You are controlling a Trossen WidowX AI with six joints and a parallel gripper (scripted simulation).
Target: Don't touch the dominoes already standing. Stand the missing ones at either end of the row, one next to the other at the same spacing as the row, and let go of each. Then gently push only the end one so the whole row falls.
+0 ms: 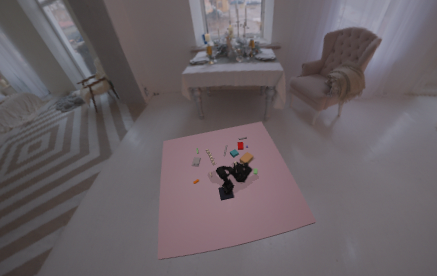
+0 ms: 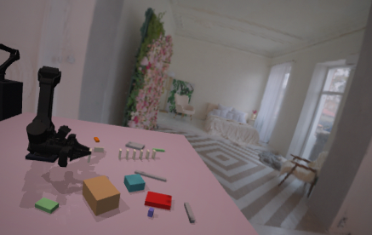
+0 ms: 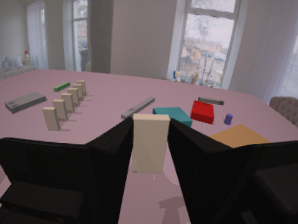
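My gripper tip is 19 cm short of the teal block, 10 cm above it and 2 cm to the left of it. Also, from my gripper tip: tan cube 13 cm to the right, 9 cm below, 8 cm ahead; green tile 19 cm to the right, 11 cm below, 6 cm behind; grey bar 25 cm ahead, 11 cm below, 7 cm to the left.
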